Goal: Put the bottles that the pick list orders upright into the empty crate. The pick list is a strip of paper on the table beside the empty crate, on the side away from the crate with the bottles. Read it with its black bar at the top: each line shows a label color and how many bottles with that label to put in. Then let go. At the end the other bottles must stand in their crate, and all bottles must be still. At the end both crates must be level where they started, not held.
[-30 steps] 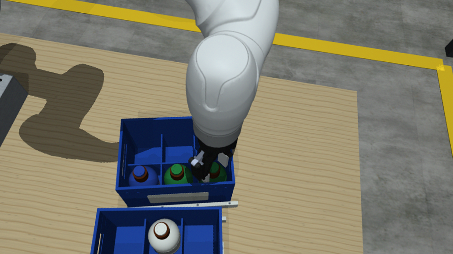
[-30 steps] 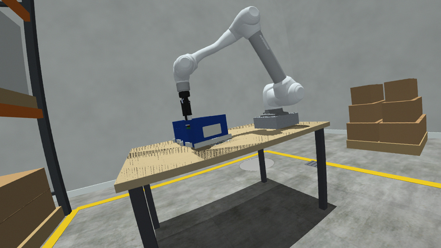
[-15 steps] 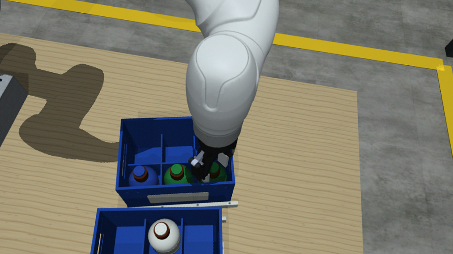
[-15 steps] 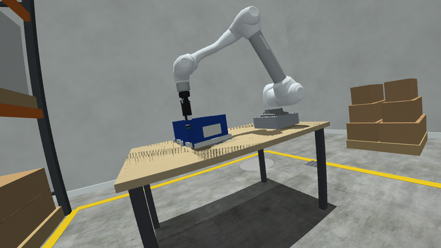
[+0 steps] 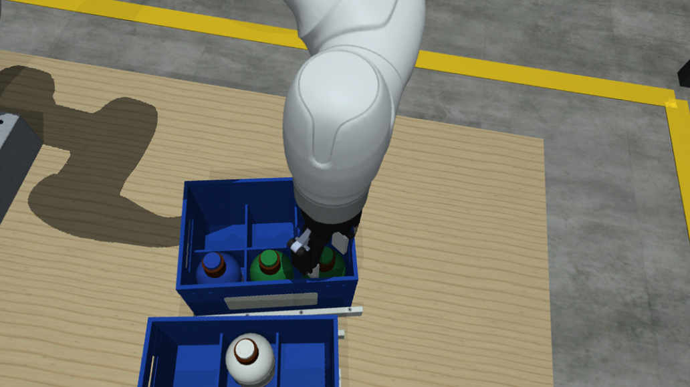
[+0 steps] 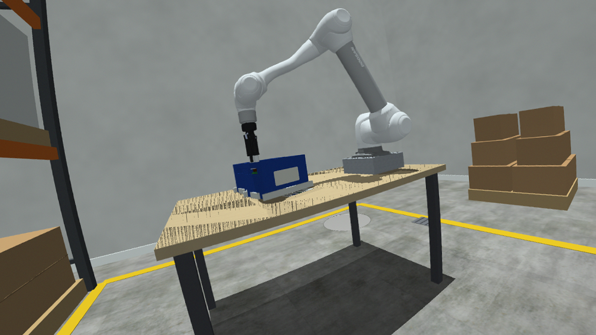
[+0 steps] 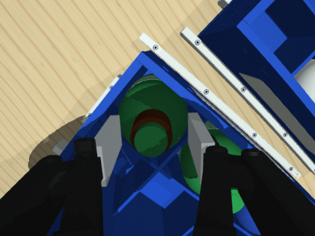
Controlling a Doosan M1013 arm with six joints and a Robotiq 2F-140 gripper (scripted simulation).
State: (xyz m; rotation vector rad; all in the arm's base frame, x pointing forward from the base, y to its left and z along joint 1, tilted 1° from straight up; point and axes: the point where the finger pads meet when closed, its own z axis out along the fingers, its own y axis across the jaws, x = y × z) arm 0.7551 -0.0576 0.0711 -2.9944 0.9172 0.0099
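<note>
My gripper is now 9 cm past the white bottle, 16 cm to the left of it and 9 cm above it. Also, from my hand: pick list (15 cm behind, 15 cm to the left, 17 cm below); blue bottle (17 cm behind, 4 cm to the right, 9 cm below); red bottle (16 cm behind, 27 cm to the right, 9 cm below).
</note>
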